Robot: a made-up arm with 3 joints.
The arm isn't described. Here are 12 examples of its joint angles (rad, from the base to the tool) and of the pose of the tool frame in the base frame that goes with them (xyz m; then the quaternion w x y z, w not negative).
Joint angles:
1: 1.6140 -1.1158 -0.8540
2: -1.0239 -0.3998 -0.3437
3: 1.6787 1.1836 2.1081
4: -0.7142 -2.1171 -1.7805
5: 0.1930 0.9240 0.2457
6: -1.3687 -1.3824 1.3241
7: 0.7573 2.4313 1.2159
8: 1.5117 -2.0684 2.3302
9: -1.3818 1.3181 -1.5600
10: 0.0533 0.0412 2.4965
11: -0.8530 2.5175 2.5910
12: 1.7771 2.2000 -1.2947
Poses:
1: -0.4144 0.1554 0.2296 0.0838 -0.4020 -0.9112 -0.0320
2: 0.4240 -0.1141 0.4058 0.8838 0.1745 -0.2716 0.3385
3: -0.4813 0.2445 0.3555 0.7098 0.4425 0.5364 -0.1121
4: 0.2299 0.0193 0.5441 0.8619 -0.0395 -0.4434 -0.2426
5: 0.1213 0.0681 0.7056 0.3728 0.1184 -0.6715 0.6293
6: 0.4925 -0.0490 0.4812 0.3549 -0.6584 -0.2219 0.6256
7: -0.1346 0.3083 0.6233 0.0727 -0.3471 0.6914 -0.6295
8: -0.3409 0.3772 0.2237 0.0784 0.5684 -0.5989 0.5587
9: 0.3769 0.0249 0.2616 0.0160 0.9098 0.3968 0.1203
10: -0.0525 -0.0060 0.7771 0.2945 0.7962 0.5205 -0.0920
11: 0.4362 0.0883 0.4428 0.4781 0.2141 -0.8299 -0.1916
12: -0.2726 0.2623 0.2222 0.5515 -0.0086 0.2159 0.8057
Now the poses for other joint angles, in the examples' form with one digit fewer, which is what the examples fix.
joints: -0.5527 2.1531 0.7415
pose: 0.328 0.178 0.552 0.227 0.731 -0.558 0.322
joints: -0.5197 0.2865 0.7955
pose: 0.375 -0.089 0.622 0.524 -0.120 -0.700 0.471
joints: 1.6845 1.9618 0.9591
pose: -0.322 0.373 0.371 0.260 0.174 0.551 -0.774
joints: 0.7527 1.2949 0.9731
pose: -0.127 0.173 0.721 0.028 0.128 0.799 -0.587
